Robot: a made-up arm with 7 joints. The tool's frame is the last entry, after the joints.
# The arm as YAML. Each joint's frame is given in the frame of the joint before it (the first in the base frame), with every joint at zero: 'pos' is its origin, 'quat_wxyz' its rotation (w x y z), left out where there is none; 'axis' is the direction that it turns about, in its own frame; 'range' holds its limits. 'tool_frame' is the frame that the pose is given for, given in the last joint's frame.
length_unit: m
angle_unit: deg
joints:
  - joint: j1
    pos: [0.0, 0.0, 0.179]
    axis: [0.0, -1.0, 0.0]
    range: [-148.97, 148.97]
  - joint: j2
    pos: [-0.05, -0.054, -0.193]
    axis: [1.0, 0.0, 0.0]
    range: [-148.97, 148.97]
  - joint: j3
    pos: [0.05, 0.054, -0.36]
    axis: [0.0, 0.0, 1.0]
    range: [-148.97, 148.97]
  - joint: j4
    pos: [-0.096, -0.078, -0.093]
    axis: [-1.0, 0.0, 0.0]
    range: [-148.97, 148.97]
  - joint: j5
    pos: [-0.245, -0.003, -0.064]
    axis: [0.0, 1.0, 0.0]
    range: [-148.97, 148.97]
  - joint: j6
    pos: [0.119, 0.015, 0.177]
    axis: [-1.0, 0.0, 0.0]
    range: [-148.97, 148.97]
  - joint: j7
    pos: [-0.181, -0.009, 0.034]
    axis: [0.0, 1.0, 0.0]
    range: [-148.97, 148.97]
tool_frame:
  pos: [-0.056, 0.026, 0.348]
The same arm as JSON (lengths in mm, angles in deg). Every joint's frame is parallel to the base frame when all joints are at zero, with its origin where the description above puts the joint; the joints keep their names.
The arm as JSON. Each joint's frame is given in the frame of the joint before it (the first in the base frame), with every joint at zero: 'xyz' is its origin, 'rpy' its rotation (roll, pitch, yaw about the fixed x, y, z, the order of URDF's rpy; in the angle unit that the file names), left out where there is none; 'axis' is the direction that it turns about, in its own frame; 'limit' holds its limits. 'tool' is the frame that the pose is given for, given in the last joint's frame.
{
  "units": {
    "length": "mm",
    "angle": "deg"
  },
  "joints": [
    {
      "name": "j1",
      "type": "revolute",
      "origin": {
        "xyz": [
          0.0,
          0.0,
          179.0
        ]
      },
      "axis": [
        0.0,
        -1.0,
        0.0
      ],
      "limit": {
        "lower": -148.97,
        "upper": 148.97
      }
    },
    {
      "name": "j2",
      "type": "revolute",
      "origin": {
        "xyz": [
          -50.0,
          -54.0,
          -193.0
        ]
      },
      "axis": [
        1.0,
        0.0,
        0.0
      ],
      "limit": {
        "lower": -148.97,
        "upper": 148.97
      }
    },
    {
      "name": "j3",
      "type": "revolute",
      "origin": {
        "xyz": [
          50.0,
          54.0,
          -360.0
        ]
      },
      "axis": [
        0.0,
        0.0,
        1.0
      ],
      "limit": {
        "lower": -148.97,
        "upper": 148.97
      }
    },
    {
      "name": "j4",
      "type": "revolute",
      "origin": {
        "xyz": [
          -96.0,
          -78.0,
          -93.0
        ]
      },
      "axis": [
        -1.0,
        0.0,
        0.0
      ],
      "limit": {
        "lower": -148.97,
        "upper": 148.97
      }
    },
    {
      "name": "j5",
      "type": "revolute",
      "origin": {
        "xyz": [
          -245.0,
          -3.0,
          -64.0
        ]
      },
      "axis": [
        0.0,
        1.0,
        0.0
      ],
      "limit": {
        "lower": -148.97,
        "upper": 148.97
      }
    },
    {
      "name": "j6",
      "type": "revolute",
      "origin": {
        "xyz": [
          119.0,
          15.0,
          177.0
        ]
      },
      "axis": [
        -1.0,
        0.0,
        0.0
      ],
      "limit": {
        "lower": -148.97,
        "upper": 148.97
      }
    },
    {
      "name": "j7",
      "type": "revolute",
      "origin": {
        "xyz": [
          -181.0,
          -9.0,
          34.0
        ]
      },
      "axis": [
        0.0,
        1.0,
        0.0
      ],
      "limit": {
        "lower": -148.97,
        "upper": 148.97
      }
    }
  ],
  "tool": {
    "origin": {
      "xyz": [
        -56.0,
        26.0,
        348.0
      ]
    }
  }
}

